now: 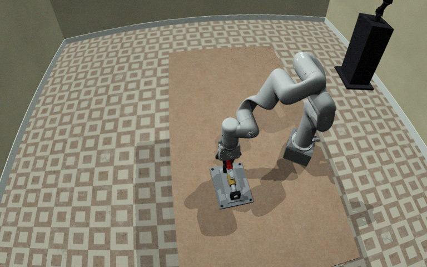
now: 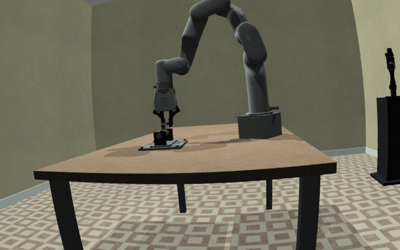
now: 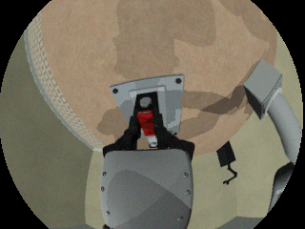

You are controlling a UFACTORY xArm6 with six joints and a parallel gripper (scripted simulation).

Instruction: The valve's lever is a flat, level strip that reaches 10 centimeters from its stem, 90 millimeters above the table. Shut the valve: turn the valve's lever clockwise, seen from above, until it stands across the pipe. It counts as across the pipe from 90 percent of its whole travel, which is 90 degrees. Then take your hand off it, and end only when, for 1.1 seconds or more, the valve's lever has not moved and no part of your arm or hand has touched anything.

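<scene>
My gripper is now 5 cm to the right of the red lever and 1 cm past it. Also, from my hand: base plate 9 cm to the left, 9 cm below, 1 cm behind.
</scene>
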